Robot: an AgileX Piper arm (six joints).
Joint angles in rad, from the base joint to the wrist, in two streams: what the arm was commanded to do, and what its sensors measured. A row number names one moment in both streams.
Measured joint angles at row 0:
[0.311 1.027 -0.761 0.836 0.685 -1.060]
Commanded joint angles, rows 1 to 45:
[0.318 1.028 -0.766 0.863 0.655 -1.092]
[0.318 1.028 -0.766 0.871 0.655 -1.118]
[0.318 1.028 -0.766 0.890 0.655 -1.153]
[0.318 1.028 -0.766 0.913 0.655 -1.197]
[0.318 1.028 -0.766 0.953 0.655 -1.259]
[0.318 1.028 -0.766 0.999 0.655 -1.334]
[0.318 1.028 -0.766 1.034 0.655 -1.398]
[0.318 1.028 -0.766 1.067 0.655 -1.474]
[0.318 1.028 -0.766 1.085 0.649 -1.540]
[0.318 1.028 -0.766 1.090 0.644 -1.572]
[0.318 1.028 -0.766 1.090 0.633 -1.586]
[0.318 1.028 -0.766 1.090 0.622 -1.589]
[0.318 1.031 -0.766 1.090 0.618 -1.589]
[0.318 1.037 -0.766 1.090 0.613 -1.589]
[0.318 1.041 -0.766 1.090 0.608 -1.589]
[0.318 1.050 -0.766 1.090 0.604 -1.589]
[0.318 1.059 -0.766 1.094 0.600 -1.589]
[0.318 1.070 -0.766 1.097 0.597 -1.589]
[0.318 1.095 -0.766 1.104 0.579 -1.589]
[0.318 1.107 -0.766 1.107 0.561 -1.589]
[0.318 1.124 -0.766 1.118 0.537 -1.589]
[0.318 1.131 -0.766 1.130 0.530 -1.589]
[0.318 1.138 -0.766 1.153 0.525 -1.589]
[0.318 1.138 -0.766 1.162 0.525 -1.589]
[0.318 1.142 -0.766 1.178 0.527 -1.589]
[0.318 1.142 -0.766 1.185 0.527 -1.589]
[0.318 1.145 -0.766 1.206 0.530 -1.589]
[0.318 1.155 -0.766 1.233 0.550 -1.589]
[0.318 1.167 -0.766 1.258 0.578 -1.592]
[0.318 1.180 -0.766 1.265 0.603 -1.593]
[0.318 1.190 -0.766 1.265 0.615 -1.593]
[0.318 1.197 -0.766 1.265 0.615 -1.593]
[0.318 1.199 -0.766 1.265 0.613 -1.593]
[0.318 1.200 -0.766 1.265 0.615 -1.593]
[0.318 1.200 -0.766 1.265 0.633 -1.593]
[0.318 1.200 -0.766 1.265 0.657 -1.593]
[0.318 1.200 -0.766 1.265 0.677 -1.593]
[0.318 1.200 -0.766 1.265 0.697 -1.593]
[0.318 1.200 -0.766 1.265 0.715 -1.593]
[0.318 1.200 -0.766 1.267 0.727 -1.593]
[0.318 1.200 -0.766 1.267 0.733 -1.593]
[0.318 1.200 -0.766 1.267 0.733 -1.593]
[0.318 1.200 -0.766 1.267 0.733 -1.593]
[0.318 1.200 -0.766 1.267 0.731 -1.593]
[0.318 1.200 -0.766 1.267 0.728 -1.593]
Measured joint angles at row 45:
[0.318 1.200 -0.761 1.255 0.717 -1.581]
